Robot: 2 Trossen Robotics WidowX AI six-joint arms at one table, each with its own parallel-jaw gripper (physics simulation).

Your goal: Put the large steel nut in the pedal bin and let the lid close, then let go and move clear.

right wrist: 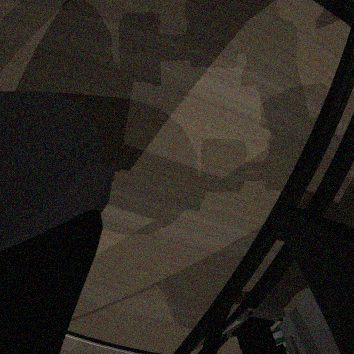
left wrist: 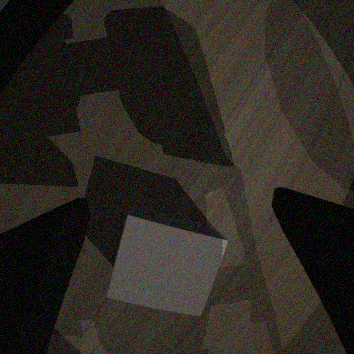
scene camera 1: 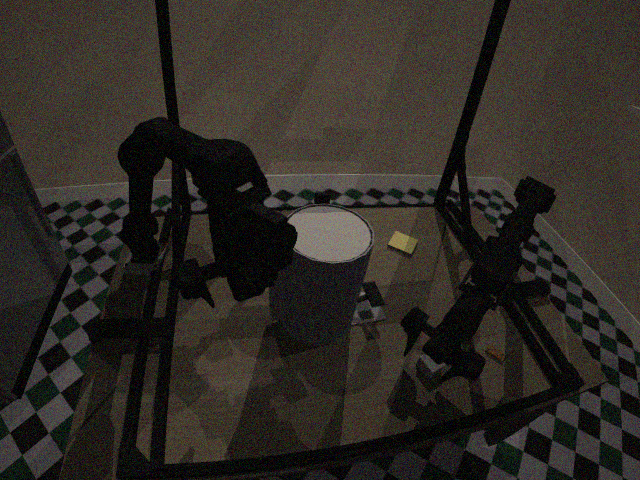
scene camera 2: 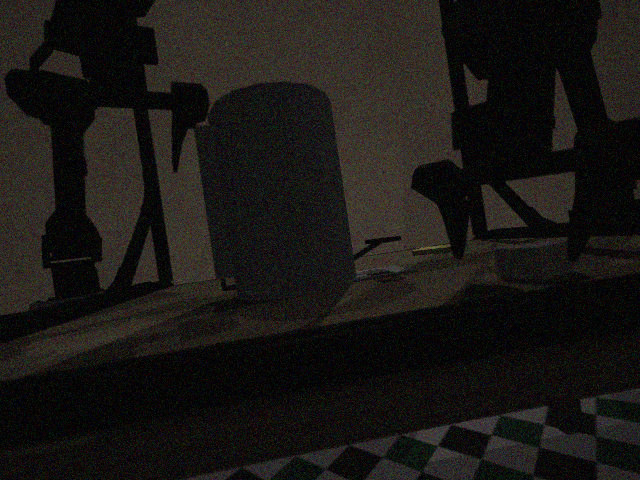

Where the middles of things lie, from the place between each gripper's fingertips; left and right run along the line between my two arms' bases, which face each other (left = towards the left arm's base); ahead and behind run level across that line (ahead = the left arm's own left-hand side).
Scene:
The pale bin lid [scene camera 1: 325, 233] lies 160 mm to the left of my right hand, 90 mm behind it and 70 mm above it.
My left hand is 220 mm below the pale bin lid, 210 mm to the left of it and 170 mm past it.

